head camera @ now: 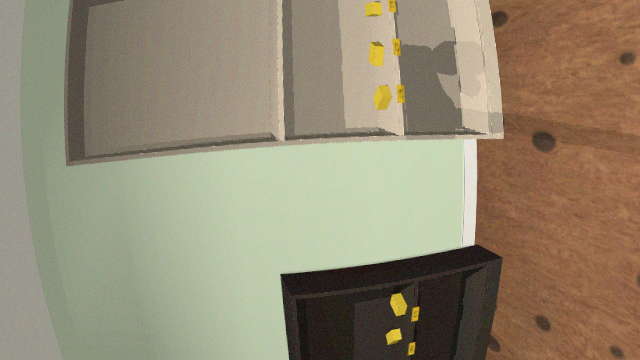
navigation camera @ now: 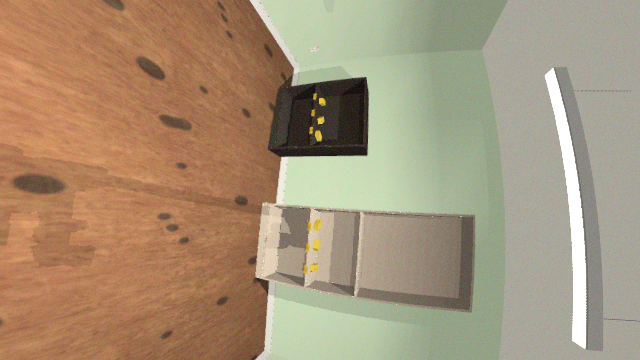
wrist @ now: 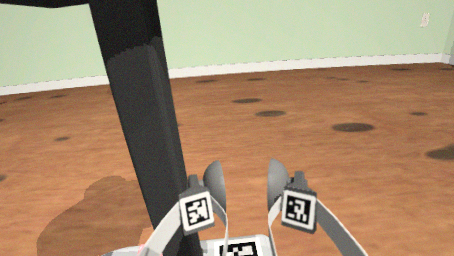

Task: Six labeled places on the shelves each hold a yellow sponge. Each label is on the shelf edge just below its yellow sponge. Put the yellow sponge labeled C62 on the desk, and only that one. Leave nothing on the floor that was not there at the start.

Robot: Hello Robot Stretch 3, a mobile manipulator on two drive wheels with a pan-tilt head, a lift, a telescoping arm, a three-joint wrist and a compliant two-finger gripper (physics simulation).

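Observation:
Three yellow sponges (head camera: 373, 9) (head camera: 376, 54) (head camera: 382, 97) (navigation camera: 317, 225) (navigation camera: 316, 244) (navigation camera: 314, 267) stand in a row on one board of the pale shelf unit (head camera: 280, 75) (navigation camera: 358, 250). Three more sponges (navigation camera: 322, 101) (navigation camera: 320, 120) (navigation camera: 318, 136) stand in the low black shelf unit (head camera: 390, 274) (navigation camera: 325, 150); in the head view two of these sponges (head camera: 398, 304) (head camera: 393, 336) show. The yellow labels (head camera: 396, 47) (head camera: 400, 94) (head camera: 415, 314) are too small to read, so I cannot tell which is C62. My gripper (wrist: 245, 178) is open and empty, away from the shelves. The desk does not show.
A dark upright post (wrist: 142, 115) stands left of the gripper in the wrist view. Both shelf units stand against the green wall (head camera: 370, 200) (navigation camera: 400, 185), with a stretch of wall between them. Brown wooden floor (head camera: 575, 200) (navigation camera: 125, 125) (wrist: 310, 150) with dark spots lies before them.

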